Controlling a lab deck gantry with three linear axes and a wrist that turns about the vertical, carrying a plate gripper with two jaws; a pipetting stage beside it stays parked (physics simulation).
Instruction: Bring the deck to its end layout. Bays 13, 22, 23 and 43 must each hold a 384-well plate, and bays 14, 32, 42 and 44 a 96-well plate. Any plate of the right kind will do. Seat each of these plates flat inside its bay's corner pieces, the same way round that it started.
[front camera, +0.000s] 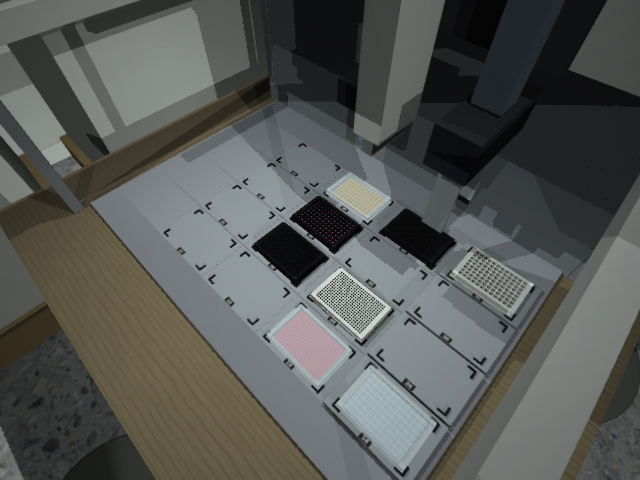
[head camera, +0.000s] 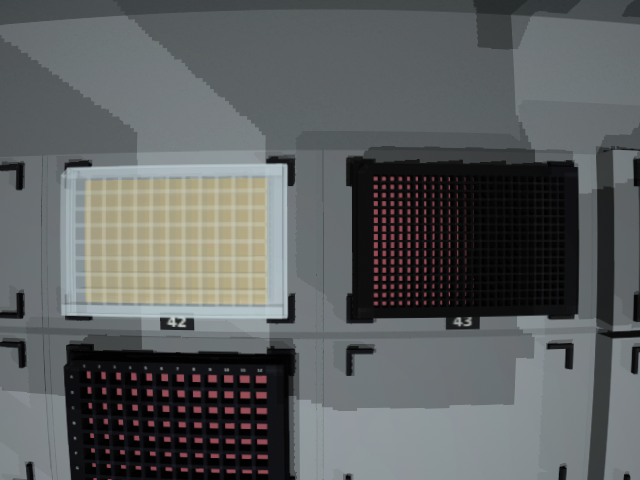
my gripper: front camera 446, 211; not seen in the head camera view (out of frame)
white 384-well plate: front camera 359, 311; not seen in the head camera view (out of frame)
